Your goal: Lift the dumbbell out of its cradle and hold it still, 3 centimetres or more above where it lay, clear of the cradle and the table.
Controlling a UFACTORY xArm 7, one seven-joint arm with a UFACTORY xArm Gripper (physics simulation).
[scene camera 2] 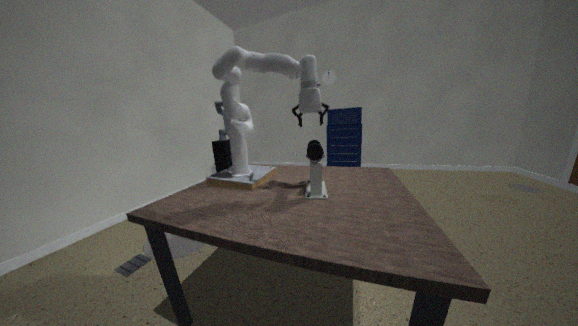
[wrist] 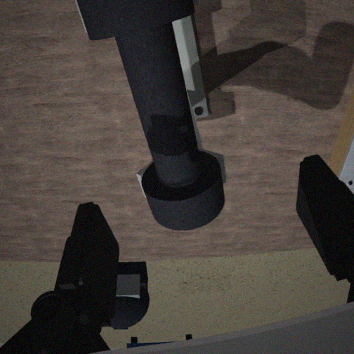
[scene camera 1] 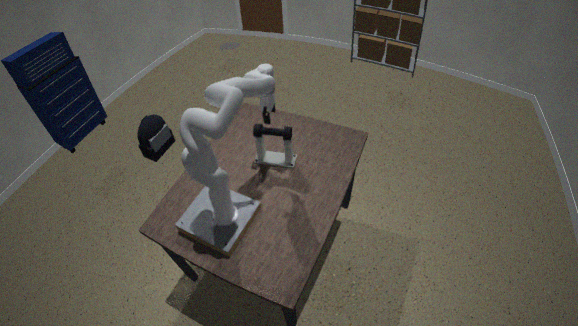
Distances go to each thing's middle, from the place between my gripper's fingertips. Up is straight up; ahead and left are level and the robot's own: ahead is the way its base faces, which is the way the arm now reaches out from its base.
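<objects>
Black dumbbell [wrist: 183, 186]: 110 mm below my hand, 10 mm ahead of it. White cradle [scene camera 1: 287, 159]: 220 mm below my hand, 10 mm ahead of it.
</objects>
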